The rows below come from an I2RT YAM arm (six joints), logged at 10 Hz.
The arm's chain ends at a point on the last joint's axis. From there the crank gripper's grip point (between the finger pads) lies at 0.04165 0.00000 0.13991 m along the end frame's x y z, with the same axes.
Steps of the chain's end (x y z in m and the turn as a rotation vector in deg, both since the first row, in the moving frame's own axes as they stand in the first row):
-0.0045 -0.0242 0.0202 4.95 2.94 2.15
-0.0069 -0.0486 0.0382 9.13 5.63 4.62
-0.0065 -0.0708 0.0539 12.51 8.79 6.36
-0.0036 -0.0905 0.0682 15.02 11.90 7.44
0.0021 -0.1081 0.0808 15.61 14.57 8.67
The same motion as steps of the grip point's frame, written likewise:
0.0028 -0.0345 0.0174 4.95 2.94 2.15
0.0073 -0.0665 0.0320 9.13 5.63 4.62
0.0156 -0.0945 0.0432 12.51 8.79 6.36
0.0260 -0.1181 0.0527 15.02 11.90 7.44
0.0378 -0.1350 0.0618 15.61 14.57 8.67

